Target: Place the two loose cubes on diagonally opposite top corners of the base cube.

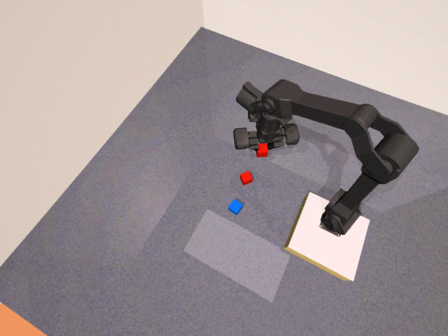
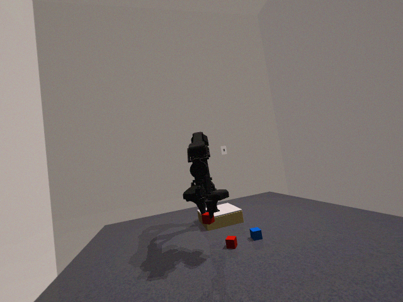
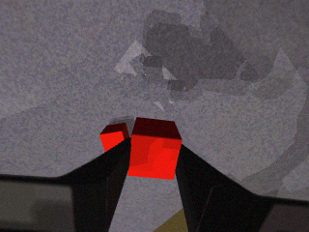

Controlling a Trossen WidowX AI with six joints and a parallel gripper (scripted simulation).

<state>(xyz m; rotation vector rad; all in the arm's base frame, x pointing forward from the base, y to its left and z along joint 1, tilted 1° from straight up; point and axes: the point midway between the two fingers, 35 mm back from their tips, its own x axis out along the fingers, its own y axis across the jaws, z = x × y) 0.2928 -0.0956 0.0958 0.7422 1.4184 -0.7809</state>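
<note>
The blue cube is 19 cm to the left of my gripper tip and 10 cm below it.
</note>
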